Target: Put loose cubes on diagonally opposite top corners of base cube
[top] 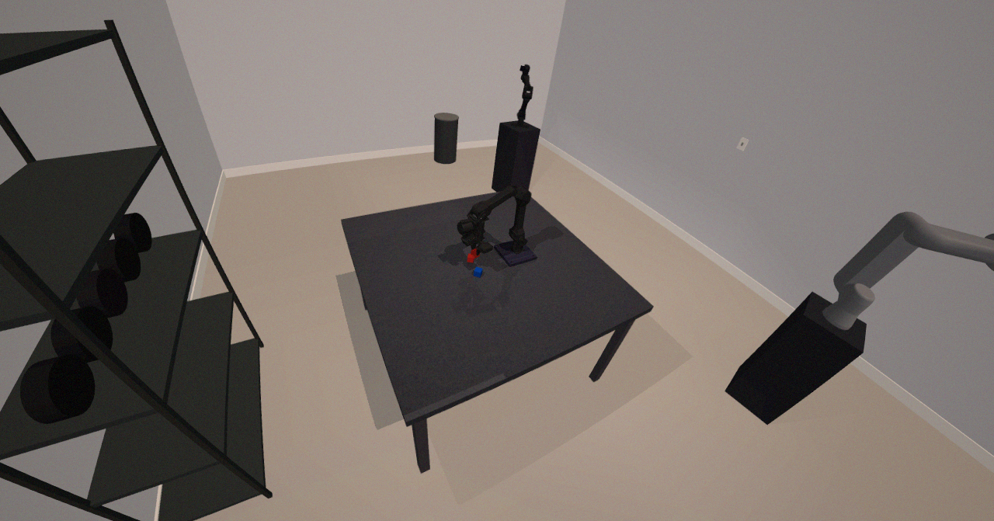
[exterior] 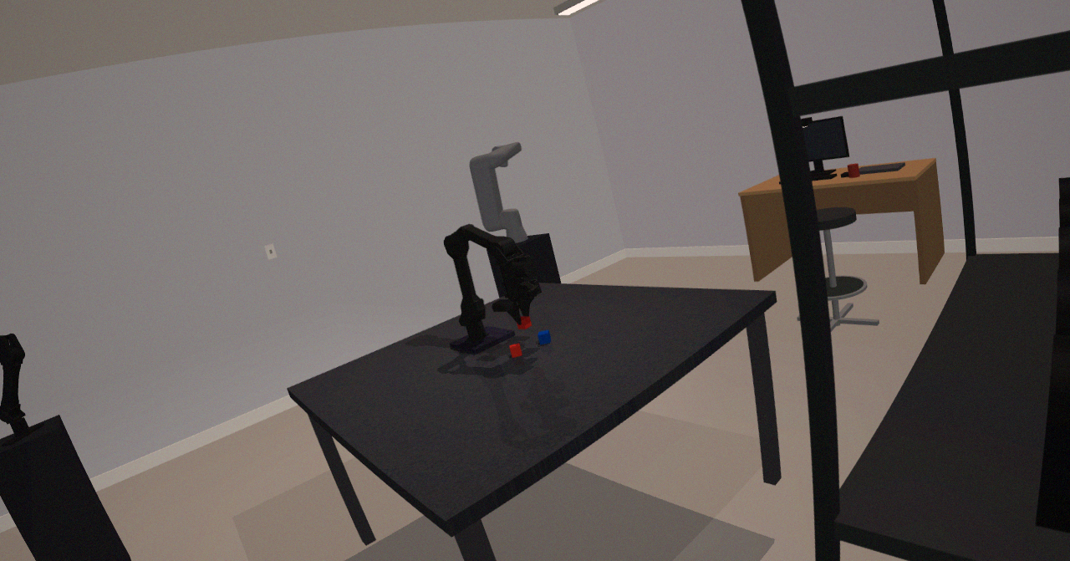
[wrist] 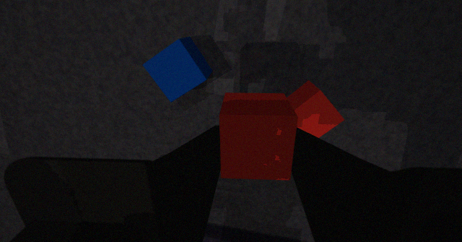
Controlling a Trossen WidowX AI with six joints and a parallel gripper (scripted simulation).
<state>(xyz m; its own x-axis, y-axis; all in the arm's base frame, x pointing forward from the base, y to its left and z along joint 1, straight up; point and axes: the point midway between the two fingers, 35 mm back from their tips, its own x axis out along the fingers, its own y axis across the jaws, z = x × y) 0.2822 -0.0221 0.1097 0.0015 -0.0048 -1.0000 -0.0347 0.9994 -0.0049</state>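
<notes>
Now: the blue cube 8 cm below my gripper tip, 6 cm to the left of it and 2 cm ahead of it.
</notes>
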